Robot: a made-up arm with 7 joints. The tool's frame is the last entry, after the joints. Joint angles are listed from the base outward.
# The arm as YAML. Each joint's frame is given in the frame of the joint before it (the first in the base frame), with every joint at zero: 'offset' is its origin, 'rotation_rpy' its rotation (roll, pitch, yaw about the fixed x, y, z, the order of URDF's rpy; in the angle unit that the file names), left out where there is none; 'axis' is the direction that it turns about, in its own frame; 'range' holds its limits. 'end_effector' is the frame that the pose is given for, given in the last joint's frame.
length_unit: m
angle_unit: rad
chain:
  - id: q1
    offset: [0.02, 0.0, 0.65]
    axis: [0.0, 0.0, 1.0]
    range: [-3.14, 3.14]
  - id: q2
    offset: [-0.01, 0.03, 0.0]
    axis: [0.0, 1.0, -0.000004]
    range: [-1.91, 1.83]
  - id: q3
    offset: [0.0, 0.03, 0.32]
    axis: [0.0, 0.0, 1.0]
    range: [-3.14, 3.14]
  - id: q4
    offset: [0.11, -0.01, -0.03]
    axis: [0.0, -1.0, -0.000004]
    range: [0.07, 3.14]
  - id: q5
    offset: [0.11, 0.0, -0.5]
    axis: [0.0, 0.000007, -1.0]
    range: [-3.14, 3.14]
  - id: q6
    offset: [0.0, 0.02, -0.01]
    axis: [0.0, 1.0, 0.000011]
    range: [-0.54, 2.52]
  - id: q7
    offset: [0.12, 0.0, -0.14]
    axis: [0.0, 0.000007, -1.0]
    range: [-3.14, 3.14]
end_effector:
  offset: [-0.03, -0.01, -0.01]
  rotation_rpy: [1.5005, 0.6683, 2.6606]
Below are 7 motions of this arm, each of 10 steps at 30 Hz.
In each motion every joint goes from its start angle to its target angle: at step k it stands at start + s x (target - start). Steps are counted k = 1, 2, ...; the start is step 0. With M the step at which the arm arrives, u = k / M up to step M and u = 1 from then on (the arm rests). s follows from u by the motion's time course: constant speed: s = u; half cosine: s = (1 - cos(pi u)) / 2; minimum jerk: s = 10 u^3 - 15 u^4 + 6 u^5.
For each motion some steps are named. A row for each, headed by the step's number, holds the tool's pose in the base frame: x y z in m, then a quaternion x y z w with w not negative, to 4 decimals.
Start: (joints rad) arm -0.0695 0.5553 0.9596 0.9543 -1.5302 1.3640 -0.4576
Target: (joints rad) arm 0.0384 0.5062 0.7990 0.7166 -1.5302 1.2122 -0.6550
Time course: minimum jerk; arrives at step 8
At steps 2, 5, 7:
2: 0.4740 0.5106 0.3774 0.6877 -0.4878 -0.2452 0.4785
5: 0.4117 0.4670 0.3084 0.6623 -0.4082 -0.2270 0.5859
7: 0.3847 0.4450 0.2833 0.6475 -0.3731 -0.2211 0.6266

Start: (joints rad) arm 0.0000 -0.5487 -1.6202 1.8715 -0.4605 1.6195 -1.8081
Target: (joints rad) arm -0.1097 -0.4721 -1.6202 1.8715 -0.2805 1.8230 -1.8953
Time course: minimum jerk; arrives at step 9
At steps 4, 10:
4: -0.3336 -0.6418 0.9720 -0.1606 0.6990 0.5749 0.3938
10: -0.3346 -0.6089 0.9708 -0.1770 0.6552 0.6040 0.4178

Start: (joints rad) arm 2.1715 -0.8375 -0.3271 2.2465 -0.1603 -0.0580 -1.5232
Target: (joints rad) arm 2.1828 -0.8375 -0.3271 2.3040 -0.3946 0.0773 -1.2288
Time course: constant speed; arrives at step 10
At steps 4, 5, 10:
4: 0.2997 -0.2654 1.5773 -0.5965 -0.3959 0.1124 0.6891
5: 0.2985 -0.2661 1.5781 -0.5971 -0.3975 0.1171 0.6869
10: 0.2938 -0.2690 1.5813 -0.5993 -0.4016 0.1434 0.6775

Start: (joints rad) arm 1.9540 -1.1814 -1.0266 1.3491 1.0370 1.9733 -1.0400
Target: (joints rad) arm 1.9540 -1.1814 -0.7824 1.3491 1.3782 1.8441 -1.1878
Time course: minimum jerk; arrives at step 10
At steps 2, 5, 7, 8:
2: 0.4087 0.1603 1.1515 0.1695 0.5516 -0.7800 0.2420
5: 0.3634 0.1487 1.2228 0.1628 0.6271 -0.7256 0.2320
7: 0.3262 0.1357 1.2726 0.1500 0.6787 -0.6829 0.2247
8: 0.3142 0.1310 1.2873 0.1447 0.6937 -0.6696 0.2225

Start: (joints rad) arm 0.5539 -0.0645 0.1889 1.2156 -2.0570 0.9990 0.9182
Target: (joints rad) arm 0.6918 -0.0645 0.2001 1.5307 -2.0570 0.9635 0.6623
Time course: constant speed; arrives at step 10
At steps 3, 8, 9, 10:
3: 0.5850 0.5270 0.9271 -0.8339 0.3712 0.0586 0.4042
8: 0.5373 0.5669 1.0362 -0.8468 0.3314 0.0280 0.4151
9: 0.5261 0.5729 1.0579 -0.8486 0.3239 0.0218 0.4176
10: 0.5143 0.5781 1.0794 -0.8502 0.3166 0.0156 0.4203

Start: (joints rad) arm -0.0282 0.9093 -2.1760 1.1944 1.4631 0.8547 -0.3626
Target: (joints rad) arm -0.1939 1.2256 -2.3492 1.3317 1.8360 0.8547 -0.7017
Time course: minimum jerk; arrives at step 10
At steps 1, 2, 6, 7, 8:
1: -0.1513 -0.6002 1.0607 0.0796 0.3602 -0.2780 0.8869
2: -0.1497 -0.5965 1.0712 0.0676 0.3670 -0.2816 0.8840
6: -0.0984 -0.5520 1.1908 -0.0805 0.4627 -0.3120 0.8259
7: -0.0772 -0.5426 1.2153 -0.1157 0.4882 -0.3147 0.8057
8: -0.0611 -0.5367 1.2307 -0.1392 0.5058 -0.3153 0.7908

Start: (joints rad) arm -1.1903 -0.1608 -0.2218 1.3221 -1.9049 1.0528 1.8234
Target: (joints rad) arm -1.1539 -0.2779 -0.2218 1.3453 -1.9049 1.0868 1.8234
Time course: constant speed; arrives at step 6
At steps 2, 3, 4, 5, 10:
2: 0.0899 -0.7168 1.0053 -0.0739 0.5153 -0.6220 0.5849
3: 0.0904 -0.7094 1.0218 -0.0783 0.5055 -0.6282 0.5863
4: 0.0905 -0.7016 1.0381 -0.0826 0.4956 -0.6342 0.5876
5: 0.0905 -0.6935 1.0543 -0.0867 0.4856 -0.6402 0.5889
10: 0.0902 -0.6850 1.0702 -0.0907 0.4755 -0.6460 0.5902

